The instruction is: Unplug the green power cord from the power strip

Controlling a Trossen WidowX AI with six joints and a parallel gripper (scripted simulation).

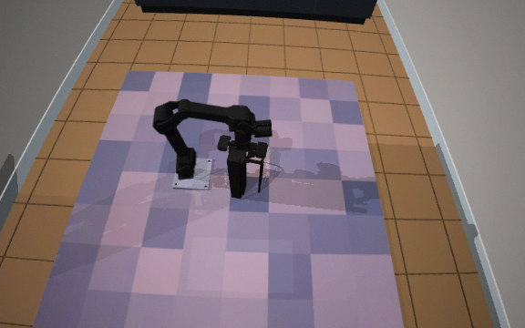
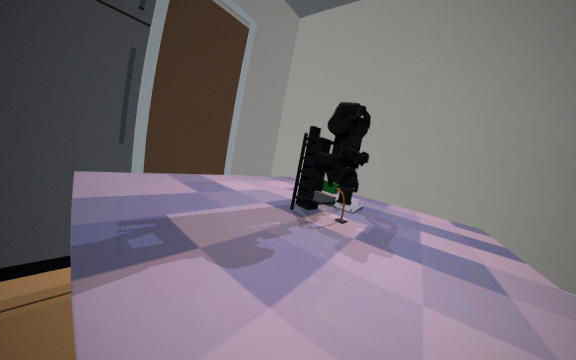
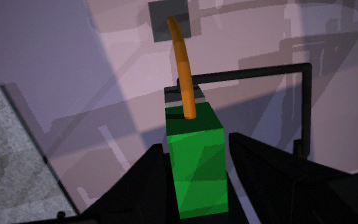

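The green plug is 10 mm behind my gripper tip and 30 mm to the right of it. The rest, counted from my gripper tip: thin black upright bar (50 mm ahead, 110 mm to the right, 30 mm above).
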